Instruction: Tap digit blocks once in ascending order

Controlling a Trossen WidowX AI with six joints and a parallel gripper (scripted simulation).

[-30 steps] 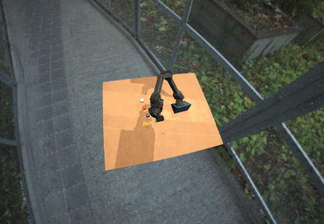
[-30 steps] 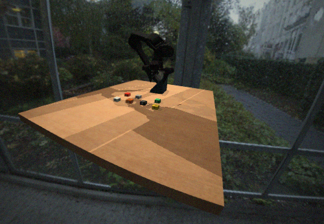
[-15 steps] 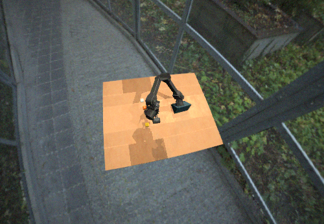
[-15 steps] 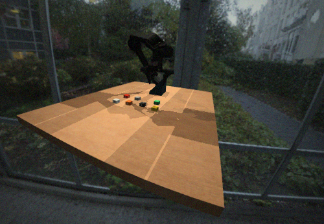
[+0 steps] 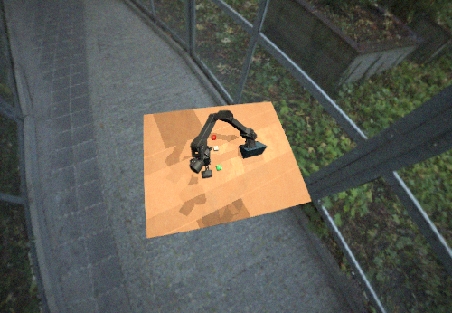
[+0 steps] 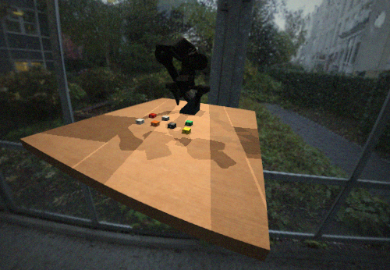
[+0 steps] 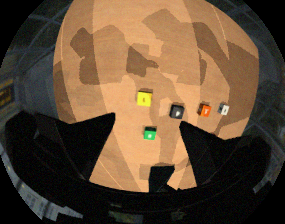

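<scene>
My gripper tip is 10 cm past the green block, 3 cm to the left of it and 12 cm above it. Also, from my gripper tip: black block (3 cm behind, 9 cm to the right, 12 cm below); orange block (1 cm behind, 17 cm to the right, 12 cm below); yellow block (1 cm to the left, 12 cm below).
</scene>
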